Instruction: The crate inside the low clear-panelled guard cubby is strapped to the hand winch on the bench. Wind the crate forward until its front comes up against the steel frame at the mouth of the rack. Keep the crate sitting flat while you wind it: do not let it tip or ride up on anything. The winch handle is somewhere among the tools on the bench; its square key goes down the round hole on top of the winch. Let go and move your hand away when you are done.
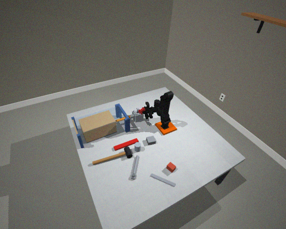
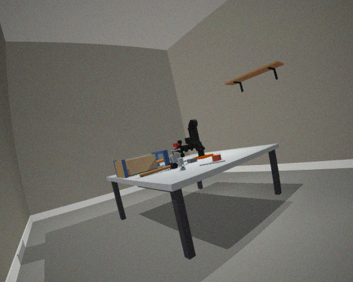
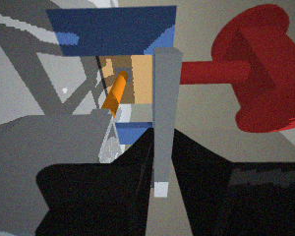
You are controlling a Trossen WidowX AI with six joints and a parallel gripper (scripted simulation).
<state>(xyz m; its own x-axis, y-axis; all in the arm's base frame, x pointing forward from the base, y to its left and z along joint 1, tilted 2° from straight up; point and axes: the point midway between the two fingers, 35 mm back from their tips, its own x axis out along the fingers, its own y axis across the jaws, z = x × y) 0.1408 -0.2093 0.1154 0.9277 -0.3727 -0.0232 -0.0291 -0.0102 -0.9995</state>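
The grey crank arm is 1 cm behind my gripper tip, 2 cm to the left of it and 1 cm above it. The rest, counted from my gripper tip: red knob: 5 cm to the left, 4 cm above; grey winch: 4 cm behind, 5 cm to the right, 10 cm below; grey block: 5 cm ahead, 29 cm to the left, 12 cm below.
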